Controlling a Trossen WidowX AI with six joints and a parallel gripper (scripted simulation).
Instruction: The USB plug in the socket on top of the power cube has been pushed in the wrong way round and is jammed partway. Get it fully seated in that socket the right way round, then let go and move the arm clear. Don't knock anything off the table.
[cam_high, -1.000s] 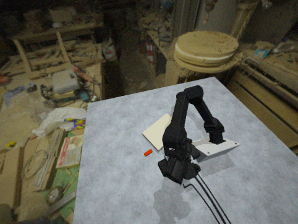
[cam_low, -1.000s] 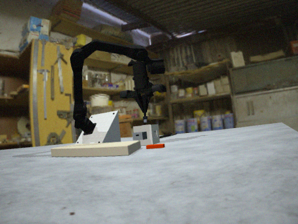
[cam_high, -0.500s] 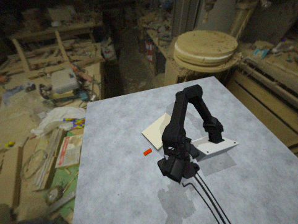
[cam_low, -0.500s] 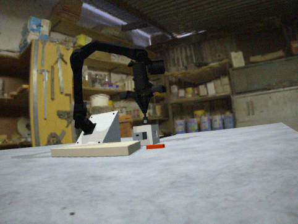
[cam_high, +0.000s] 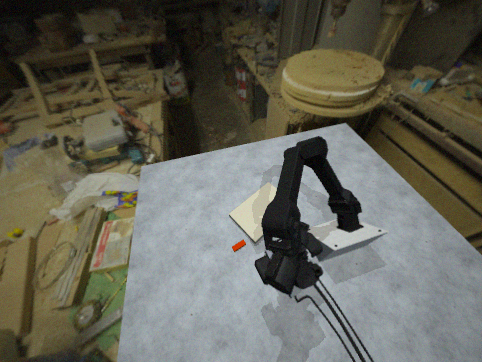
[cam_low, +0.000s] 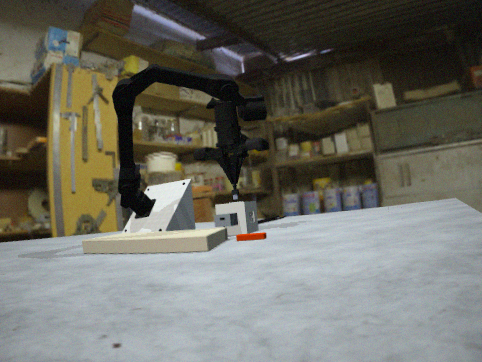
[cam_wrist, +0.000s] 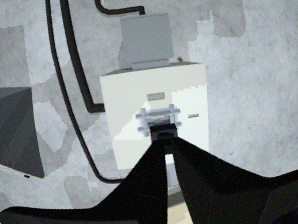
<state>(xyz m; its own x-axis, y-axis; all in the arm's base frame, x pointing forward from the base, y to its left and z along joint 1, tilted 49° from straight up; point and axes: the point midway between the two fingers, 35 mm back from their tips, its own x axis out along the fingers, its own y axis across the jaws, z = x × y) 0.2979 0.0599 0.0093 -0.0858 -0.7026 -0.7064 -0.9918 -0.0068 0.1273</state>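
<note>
My gripper tip is now 2 cm above the USB plug. Also, from my gripper tip: flat beige board 25 cm to the right, 11 cm below, 4 cm behind; orange block 14 cm to the right, 12 cm below, 11 cm ahead; grey socket 5 cm below.
</note>
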